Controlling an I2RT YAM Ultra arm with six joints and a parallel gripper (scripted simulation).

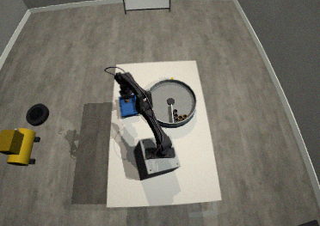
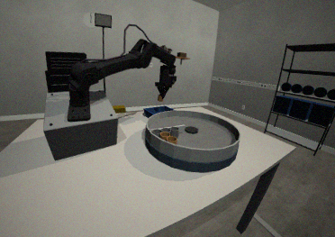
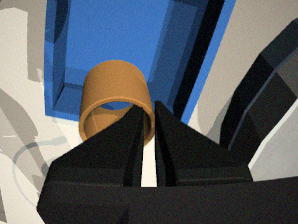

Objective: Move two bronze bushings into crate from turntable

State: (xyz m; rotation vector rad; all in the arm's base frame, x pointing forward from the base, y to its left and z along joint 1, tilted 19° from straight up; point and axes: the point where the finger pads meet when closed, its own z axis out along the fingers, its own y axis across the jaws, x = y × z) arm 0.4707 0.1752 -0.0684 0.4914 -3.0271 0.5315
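Right now my hand is 20 mm to the right of the blue crate and 120 mm above it. From my hand the other things lie so: turntable (30 mm behind, 340 mm to the right, 90 mm below).
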